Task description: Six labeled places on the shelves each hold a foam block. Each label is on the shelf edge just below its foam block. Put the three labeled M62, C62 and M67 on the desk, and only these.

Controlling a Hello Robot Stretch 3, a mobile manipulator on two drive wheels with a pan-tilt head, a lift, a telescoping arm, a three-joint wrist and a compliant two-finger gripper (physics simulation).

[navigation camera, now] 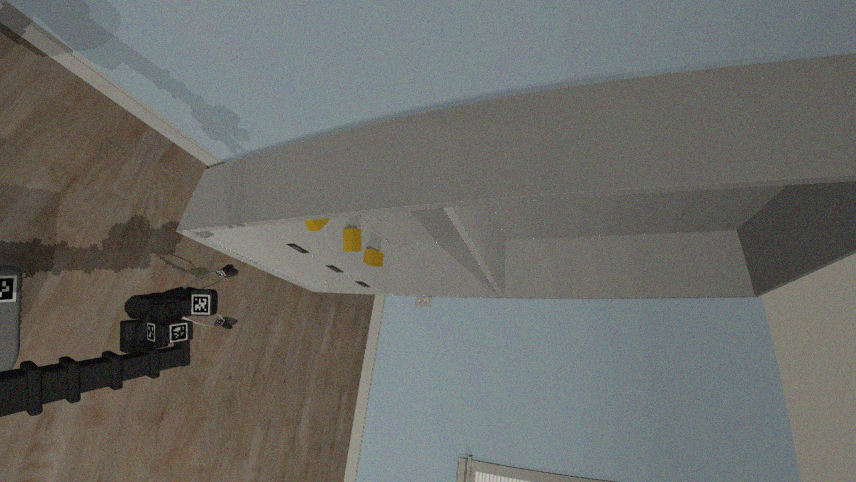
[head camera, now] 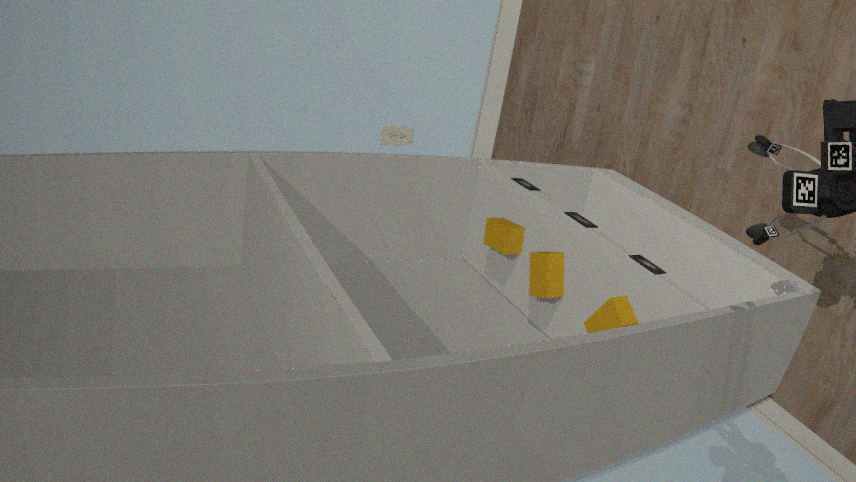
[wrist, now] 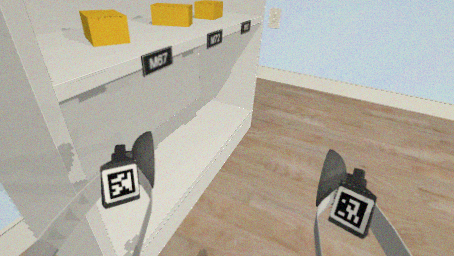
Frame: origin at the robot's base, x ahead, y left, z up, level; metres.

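Seen in the pictures: gripper, fingertip midpoint: [navigation camera: 234,296] [head camera: 751,189] [wrist: 236,160].
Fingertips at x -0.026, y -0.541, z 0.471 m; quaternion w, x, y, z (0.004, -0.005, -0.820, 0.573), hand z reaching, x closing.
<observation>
A point is followed by its place in that frame.
My gripper [head camera: 760,189] {x -0.026, y -0.541, z 0.471 m} [navigation camera: 227,296] {x -0.026, y -0.541, z 0.471 m} [wrist: 236,160] {x -0.026, y -0.541, z 0.471 m} is open and empty, out in front of the shelf unit [head camera: 419,419] {x 0.253, y -0.625, z 1.005 m} [navigation camera: 479,137] {x 0.334, y -0.654, z 1.116 m}. Three yellow foam blocks sit in a row on one shelf. The block above the label M67 [wrist: 157,61] {x 0.115, y -0.776, z 0.467 m} is the nearest one [head camera: 612,317] {x 0.210, y -0.805, z 0.529 m} [navigation camera: 316,224] {x 0.195, y -0.801, z 0.528 m} [wrist: 106,29] {x 0.202, y -0.793, z 0.509 m}, by the side panel. The middle block [head camera: 546,275] {x 0.158, y -1.008, z 0.529 m} [navigation camera: 352,239] {x 0.160, y -1.007, z 0.527 m} [wrist: 171,15] {x 0.155, y -1.005, z 0.508 m} is above a label reading M72 [wrist: 214,38] {x 0.045, y -0.971, z 0.469 m}. The far block [head camera: 504,235] {x 0.088, y -1.163, z 0.529 m} [navigation camera: 373,257] {x 0.093, y -1.160, z 0.529 m} [wrist: 208,10] {x 0.087, y -1.150, z 0.509 m} has a label [wrist: 245,27] {x -0.025, y -1.164, z 0.467 m} too small to read surely. The labels C62 and M62 cannot be made out; the desk does not show.
The shelf unit's tall side panel stands left of the gripper in the wrist view. A lower bay opens below the labeled shelf. Wood floor [head camera: 658,71] {x -0.373, y -1.143, z 0.000 m} [navigation camera: 269,407] {x -0.633, y -1.030, z 0.000 m} [wrist: 300,130] {x -0.327, y -1.359, z 0.000 m} lies in front of the unit. A blue wall with an outlet [head camera: 396,135] {x -0.202, y -2.013, z 0.403 m} [wrist: 274,18] {x -0.201, y -2.013, z 0.399 m} is beyond.
</observation>
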